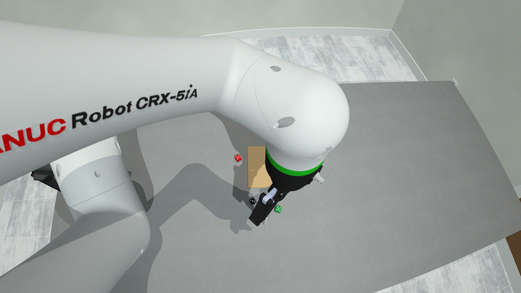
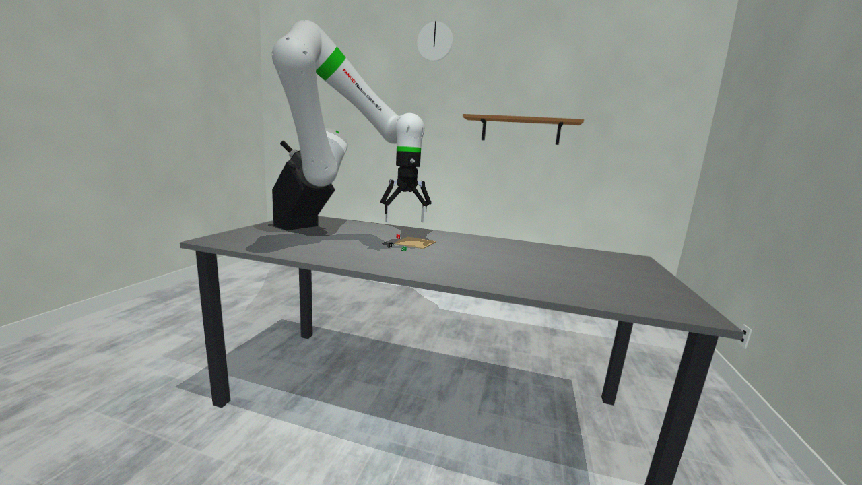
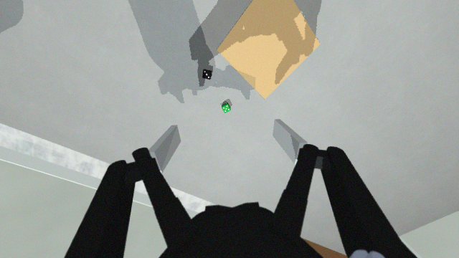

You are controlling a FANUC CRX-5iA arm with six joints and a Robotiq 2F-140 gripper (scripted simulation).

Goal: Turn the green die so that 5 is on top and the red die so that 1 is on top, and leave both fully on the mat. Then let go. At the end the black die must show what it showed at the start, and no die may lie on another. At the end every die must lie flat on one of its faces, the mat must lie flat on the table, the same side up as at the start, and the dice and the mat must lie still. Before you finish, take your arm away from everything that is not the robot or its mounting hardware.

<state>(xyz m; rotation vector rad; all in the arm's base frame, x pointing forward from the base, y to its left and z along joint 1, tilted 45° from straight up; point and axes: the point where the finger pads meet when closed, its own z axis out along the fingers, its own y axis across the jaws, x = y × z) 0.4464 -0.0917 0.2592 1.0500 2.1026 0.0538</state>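
My hand is 12 cm above the green die. Round my hand: red die (7 cm behind, 20 cm to the left, 12 cm below); tan mat (2 cm ahead, 14 cm to the left, 12 cm below); black die (6 cm behind, 5 cm to the left, 12 cm below).
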